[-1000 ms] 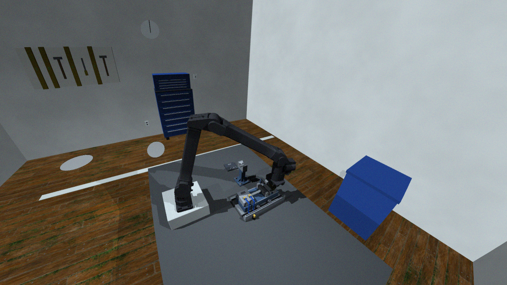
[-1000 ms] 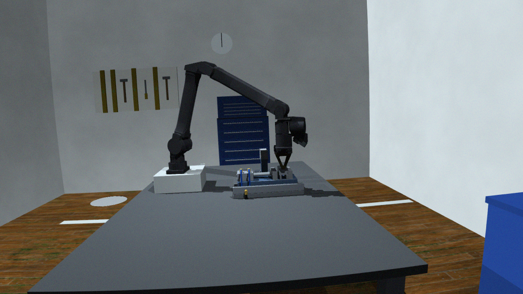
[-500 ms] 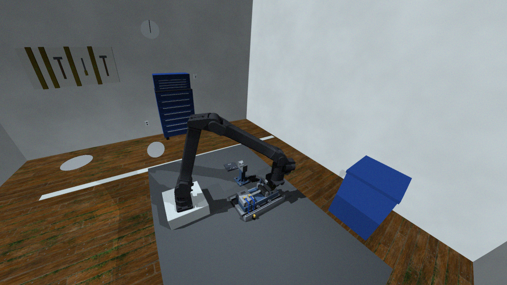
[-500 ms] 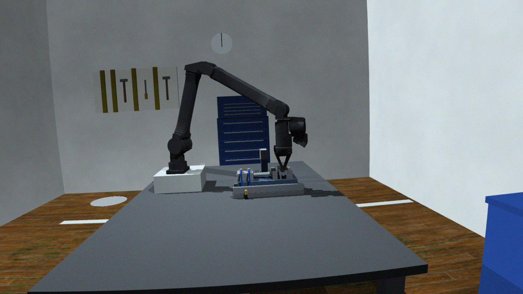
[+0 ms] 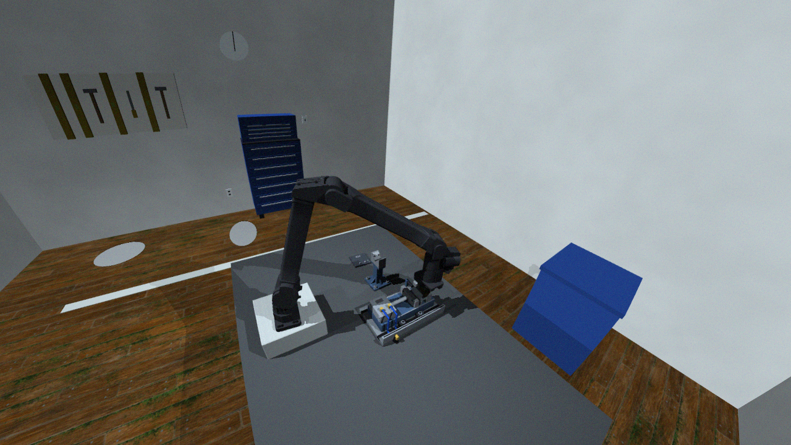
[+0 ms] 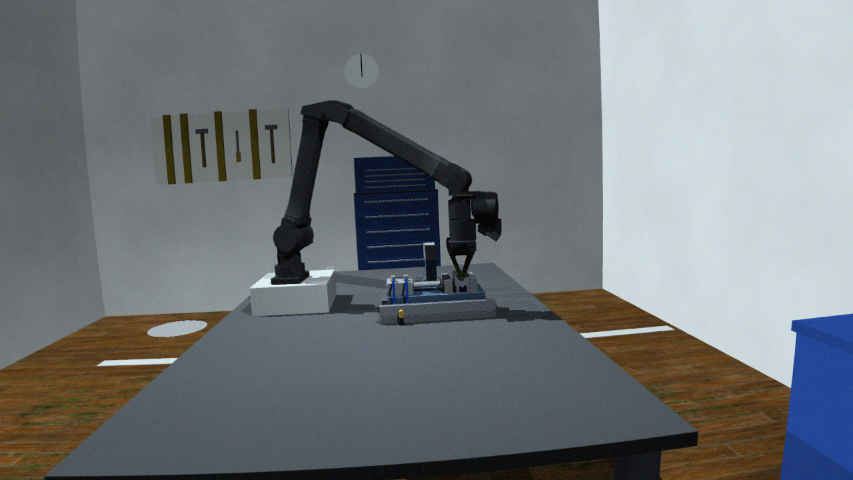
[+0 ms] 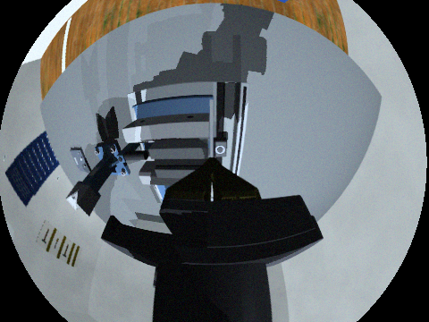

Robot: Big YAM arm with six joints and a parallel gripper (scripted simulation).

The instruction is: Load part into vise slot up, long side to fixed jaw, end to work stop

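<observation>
Right now the vise is 70 mm below my hand, 70 mm behind it and 50 mm to the left of it. Also, from my hand: air cylinder 170 mm behind, 40 mm below, 30 mm to the left; part 30 mm to the left, 10 mm below.
</observation>
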